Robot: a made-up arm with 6 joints. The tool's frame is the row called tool.
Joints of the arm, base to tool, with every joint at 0 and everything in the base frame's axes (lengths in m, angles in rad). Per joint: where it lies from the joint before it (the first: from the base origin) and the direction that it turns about. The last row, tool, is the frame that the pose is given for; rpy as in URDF.
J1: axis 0 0 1 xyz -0.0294 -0.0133 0.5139
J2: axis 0 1 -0.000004 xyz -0.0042 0.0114 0.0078
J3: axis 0 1 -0.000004 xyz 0.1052 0.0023 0.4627
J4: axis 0 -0.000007 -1 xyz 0.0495 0.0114 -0.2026
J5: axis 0 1 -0.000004 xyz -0.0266 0.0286 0.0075
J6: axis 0 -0.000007 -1 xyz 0.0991 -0.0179 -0.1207
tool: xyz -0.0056 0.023 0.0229 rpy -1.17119 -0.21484 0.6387
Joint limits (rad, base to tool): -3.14..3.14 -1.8..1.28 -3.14..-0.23 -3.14..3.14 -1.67..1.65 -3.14..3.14
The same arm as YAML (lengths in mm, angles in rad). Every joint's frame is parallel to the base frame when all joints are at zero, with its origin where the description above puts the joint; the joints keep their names.
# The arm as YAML. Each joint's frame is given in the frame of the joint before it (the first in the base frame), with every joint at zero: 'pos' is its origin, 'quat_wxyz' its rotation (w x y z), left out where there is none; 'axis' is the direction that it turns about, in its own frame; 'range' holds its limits. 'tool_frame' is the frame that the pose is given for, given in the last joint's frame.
length_unit: mm
angle_unit: rad
joints:
  - joint: J1
    pos: [-29.4, -13.3, 513.9]
    axis: "+z"
    range: [-3.14, 3.14]
  - joint: J2
    pos: [-4.2, 11.4, 7.8]
    axis: "+y"
    range: [-1.8, 1.28]
  - joint: J3
    pos: [105.2, 2.3, 462.7]
    axis: "+y"
    range: [-3.14, -0.23]
  - joint: J4
    pos: [49.5, 11.4, -202.6]
    axis: "-z"
    range: [-3.14, 3.14]
  - joint: J5
    pos: [-26.6, 28.6, 7.5]
    axis: "+y"
    range: [-1.67, 1.65]
  - joint: J6
    pos: [99.1, -17.9, -120.7]
    axis: "-z"
    range: [-3.14, 3.14]
tool_frame:
  pos: [-5.6, 23.0, 22.9]
  quat_wxyz: [0.80529, -0.493675, -0.257351, 0.203872]

